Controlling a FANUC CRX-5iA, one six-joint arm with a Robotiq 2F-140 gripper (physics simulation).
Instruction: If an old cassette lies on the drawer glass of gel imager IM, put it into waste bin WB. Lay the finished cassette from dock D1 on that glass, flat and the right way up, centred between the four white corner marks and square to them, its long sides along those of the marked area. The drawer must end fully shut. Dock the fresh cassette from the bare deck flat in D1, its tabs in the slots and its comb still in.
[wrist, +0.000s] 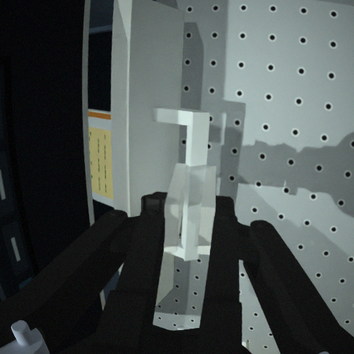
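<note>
My gripper (194, 182) is shut on the pale drawer handle (197, 137), a bracket on the outer face of the grey drawer front (155, 75). The drawer is partly open. Behind its front, a strip of dark drawer glass (100, 70) shows. A cassette (101, 162) with a yellow face and an orange strip at one end lies on that glass, face up. Its left part is hidden by the imager's edge and its right edge by the drawer front. The white corner marks do not show in the wrist view. Dock D1, bin WB and the fresh cassette do not show either.
The dark body of the gel imager (45, 100) fills the left side, beside the drawer. The pale perforated deck (287, 112) spreads on the right, with shadows of the arm and drawer across it.
</note>
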